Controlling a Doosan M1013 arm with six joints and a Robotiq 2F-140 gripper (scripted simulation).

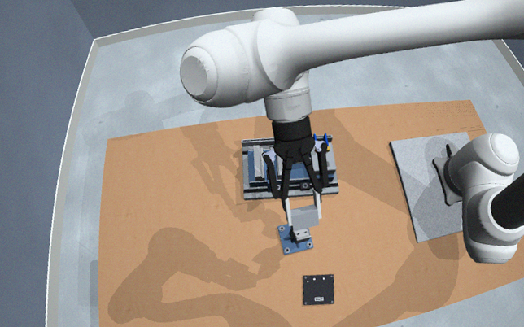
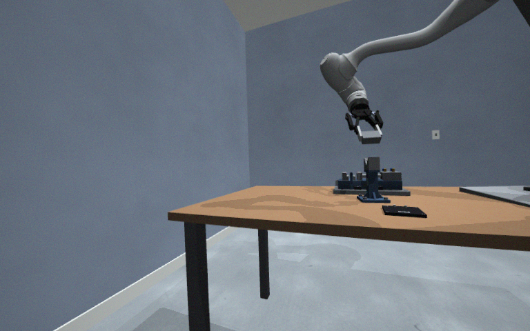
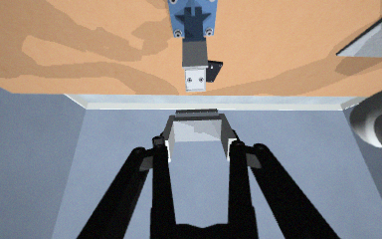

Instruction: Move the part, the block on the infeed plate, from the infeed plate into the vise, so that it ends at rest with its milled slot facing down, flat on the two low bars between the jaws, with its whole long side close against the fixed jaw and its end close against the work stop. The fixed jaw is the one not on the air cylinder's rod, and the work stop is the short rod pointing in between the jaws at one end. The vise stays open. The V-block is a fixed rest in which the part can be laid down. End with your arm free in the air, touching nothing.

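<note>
Now: hand 1 cm to the right of the part and 2 cm above it. Also, from my hand: cylinder rod (4 cm behind, 19 cm to the right, 18 cm below); work stop (5 cm ahead, 15 cm to the right, 16 cm below); V-block post (2 cm to the left, 20 cm below).
</note>
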